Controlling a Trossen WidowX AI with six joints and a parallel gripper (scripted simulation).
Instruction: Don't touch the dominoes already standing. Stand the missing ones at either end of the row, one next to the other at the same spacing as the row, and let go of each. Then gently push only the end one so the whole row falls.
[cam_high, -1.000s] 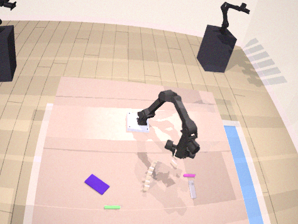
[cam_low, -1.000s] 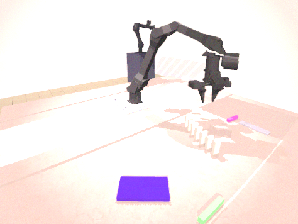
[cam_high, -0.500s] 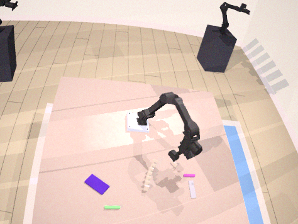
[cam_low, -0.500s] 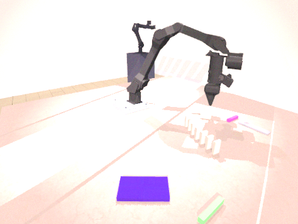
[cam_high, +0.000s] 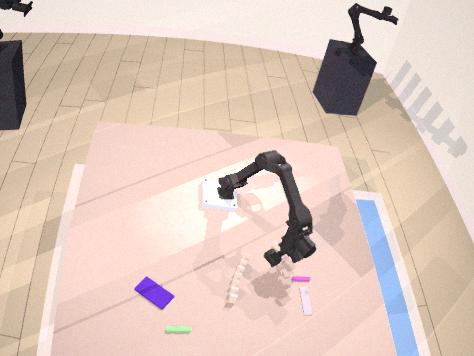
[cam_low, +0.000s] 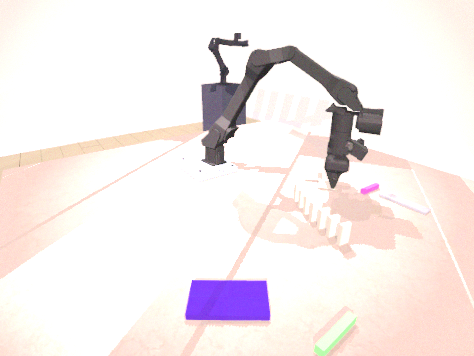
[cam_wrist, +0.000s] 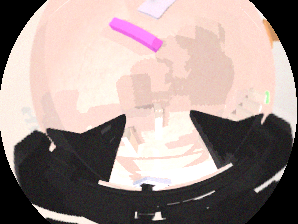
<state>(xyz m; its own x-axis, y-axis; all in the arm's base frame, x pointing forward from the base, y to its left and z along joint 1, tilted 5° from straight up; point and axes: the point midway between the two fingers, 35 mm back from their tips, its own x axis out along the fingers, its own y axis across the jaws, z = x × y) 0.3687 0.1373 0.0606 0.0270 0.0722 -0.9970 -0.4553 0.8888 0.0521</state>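
My gripper tip is 9 cm short of the magenta bar, 7 cm to the right of it and 2 cm above it. Round my gripper tip: grey bar (19 cm ahead, 6 cm to the left, 2 cm below); purple flat card (9 cm ahead, 50 cm to the right, 2 cm below); green bar (26 cm ahead, 44 cm to the right, 2 cm below).
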